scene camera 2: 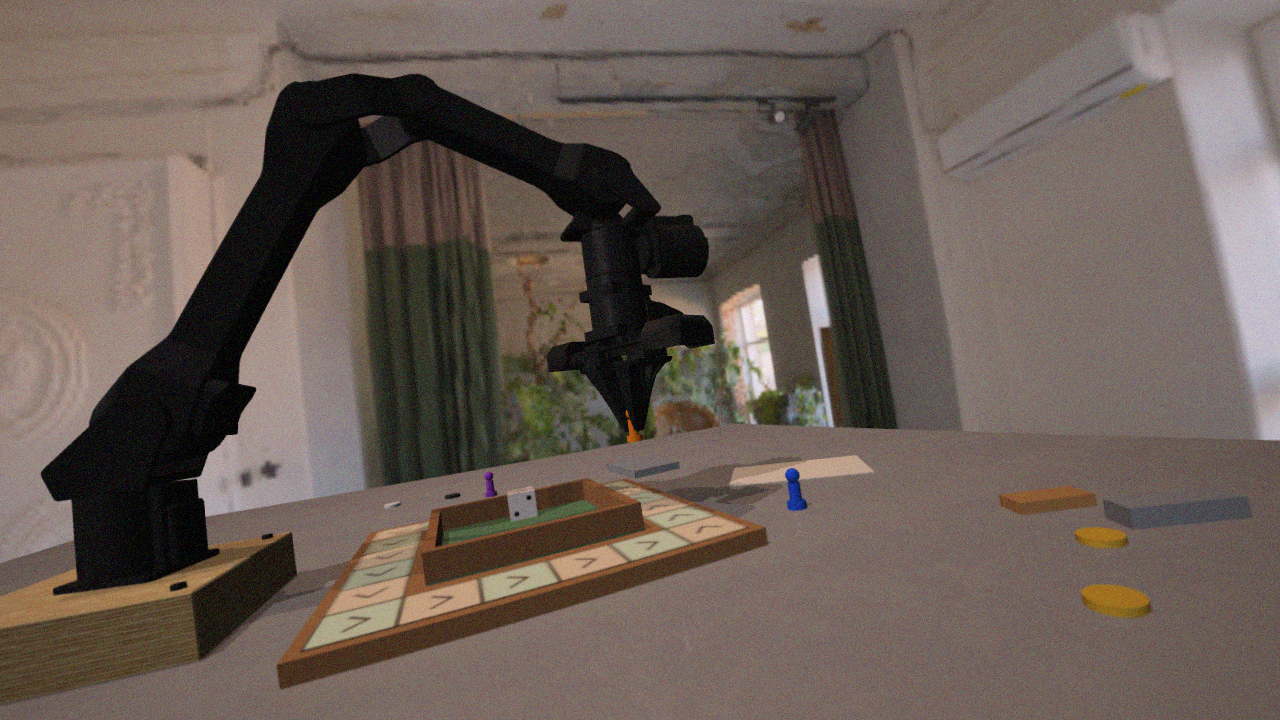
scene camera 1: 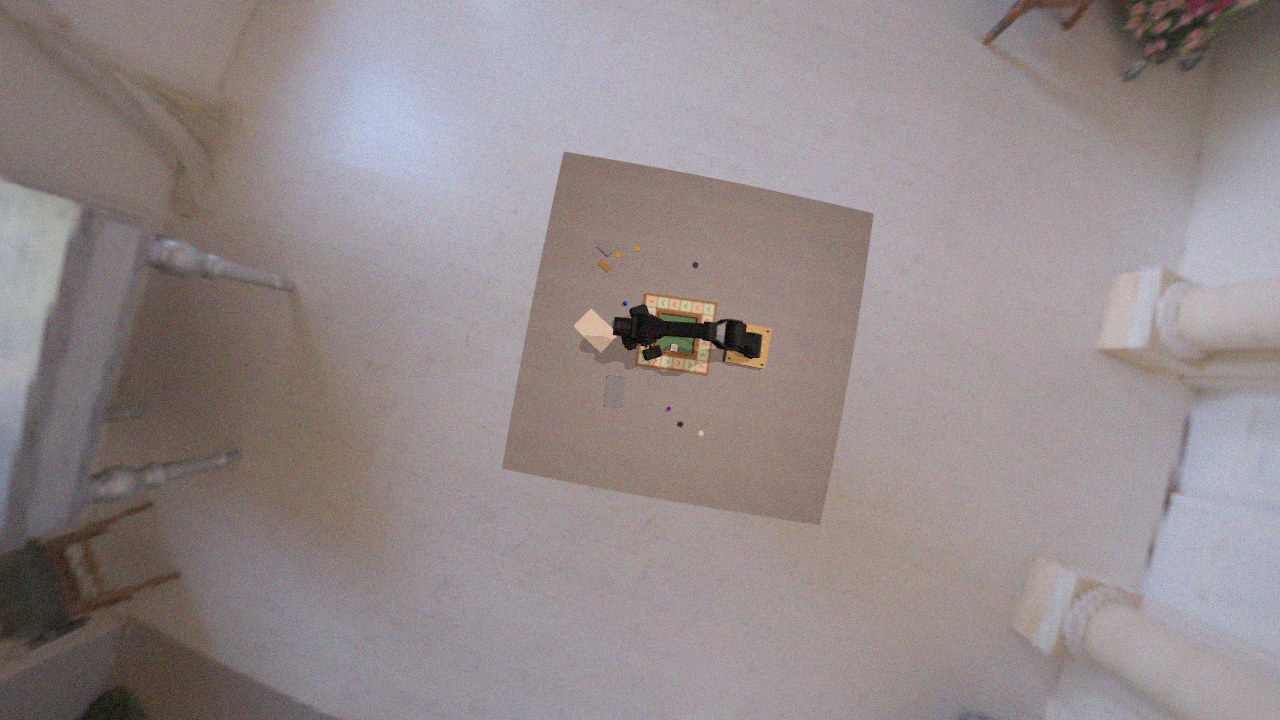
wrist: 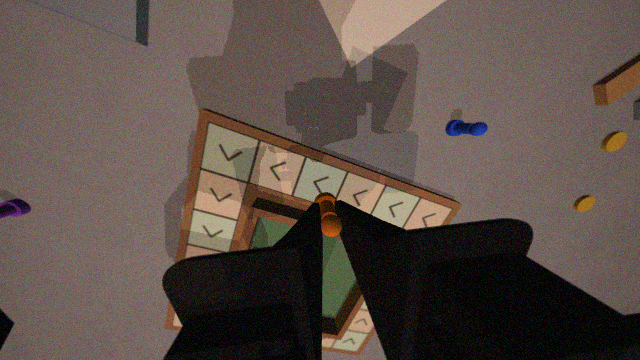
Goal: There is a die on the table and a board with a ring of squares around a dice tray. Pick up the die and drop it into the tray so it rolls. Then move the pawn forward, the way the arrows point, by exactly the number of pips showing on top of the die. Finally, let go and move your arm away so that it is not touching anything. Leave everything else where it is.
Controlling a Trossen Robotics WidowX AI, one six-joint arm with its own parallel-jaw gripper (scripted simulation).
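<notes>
Cream card (scene camera 2: 839, 466), visible also at (scene camera 1: 591, 325). White die (scene camera 2: 522, 504) and orange block (scene camera 2: 1064, 497) present. Orange pawn (wrist: 331, 225) held by the gripper (scene camera 2: 634, 431), (wrist: 326, 208).
</notes>
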